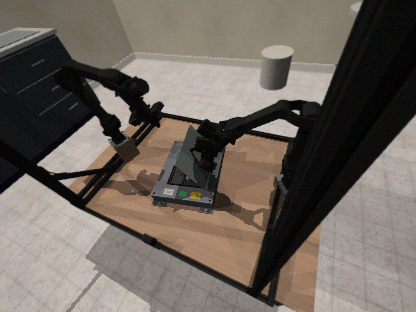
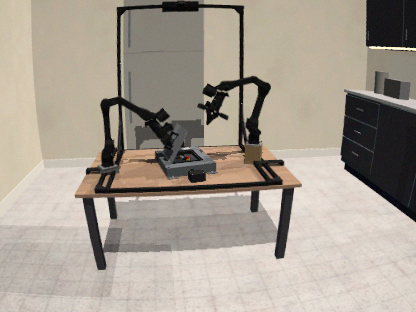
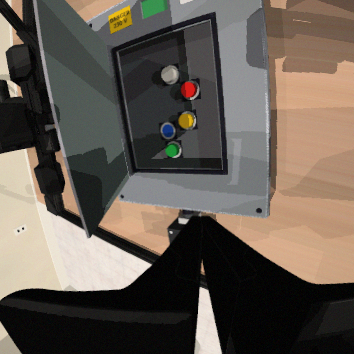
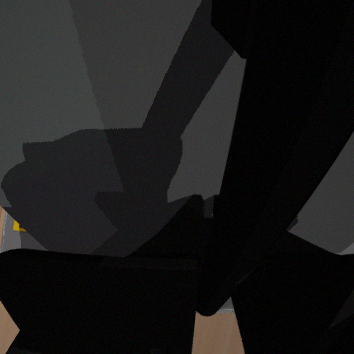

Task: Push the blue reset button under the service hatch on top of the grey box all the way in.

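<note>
The grey box (image 1: 164, 181) (image 2: 188, 168) (image 3: 242, 105) sits in the middle of the table. Its service hatch (image 1: 188, 155) (image 2: 178, 136) (image 3: 81, 105) (image 4: 53, 70) is tilted up and open. My right gripper (image 1: 205, 161) (image 2: 171, 140) (image 4: 206, 203) is shut on the hatch and holds it up. The blue button (image 3: 168, 130) lies in the open recess, left of the yellow one. My left gripper (image 1: 155, 121) (image 2: 208, 121) (image 3: 199, 223) is shut and empty. It hangs high above the table behind the box's far edge, apart from the buttons.
White (image 3: 169, 74), red (image 3: 189, 90), yellow (image 3: 187, 120) and green (image 3: 172, 150) buttons surround the blue one. A small black block (image 2: 197, 176) (image 3: 175, 230) stands on the table rail beside the box. Black frame rails (image 1: 154, 242) edge the table. A tall black post (image 1: 315, 170) stands at the right.
</note>
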